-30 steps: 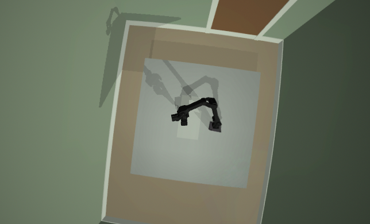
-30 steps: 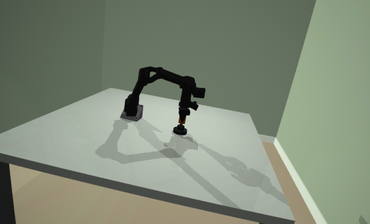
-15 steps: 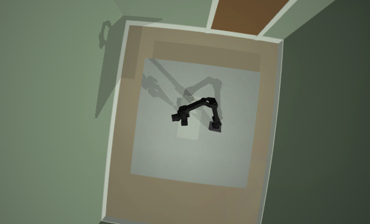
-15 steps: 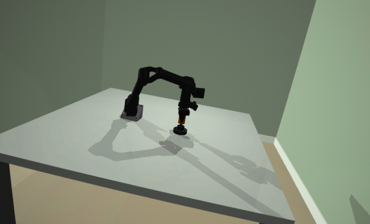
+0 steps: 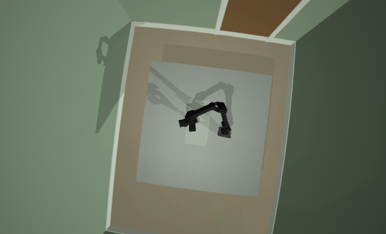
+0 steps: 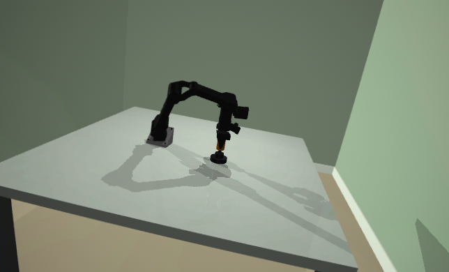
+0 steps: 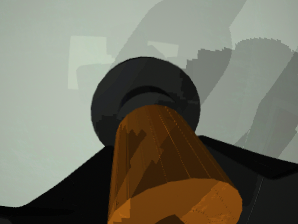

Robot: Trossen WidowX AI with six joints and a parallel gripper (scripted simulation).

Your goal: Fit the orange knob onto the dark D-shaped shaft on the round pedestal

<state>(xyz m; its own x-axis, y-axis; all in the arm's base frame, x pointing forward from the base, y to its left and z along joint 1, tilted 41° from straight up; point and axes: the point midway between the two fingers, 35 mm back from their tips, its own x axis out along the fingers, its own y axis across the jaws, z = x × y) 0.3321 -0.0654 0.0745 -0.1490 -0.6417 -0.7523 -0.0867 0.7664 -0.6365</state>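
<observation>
The orange knob lies 20 mm above my gripper tip. The rest, counted from my gripper tip: round dark pedestal 40 mm below.
</observation>
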